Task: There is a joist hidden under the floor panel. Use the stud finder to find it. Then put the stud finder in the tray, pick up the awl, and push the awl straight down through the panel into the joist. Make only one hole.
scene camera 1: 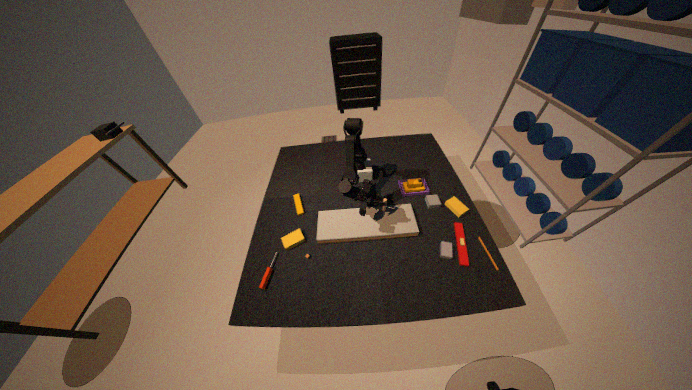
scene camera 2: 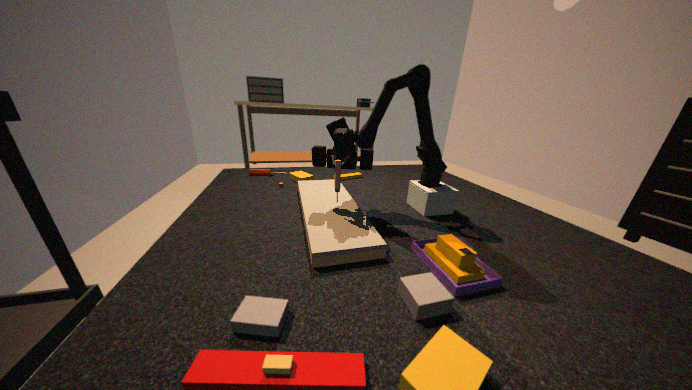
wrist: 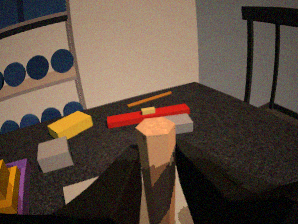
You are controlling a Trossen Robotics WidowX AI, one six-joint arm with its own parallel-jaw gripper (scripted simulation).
Labels:
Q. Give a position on a stud finder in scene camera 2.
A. At 447, 252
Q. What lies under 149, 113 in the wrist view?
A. A red level.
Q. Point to a purple tray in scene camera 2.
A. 490, 280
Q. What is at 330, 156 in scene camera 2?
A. The gripper.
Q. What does the gripper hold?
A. An awl.

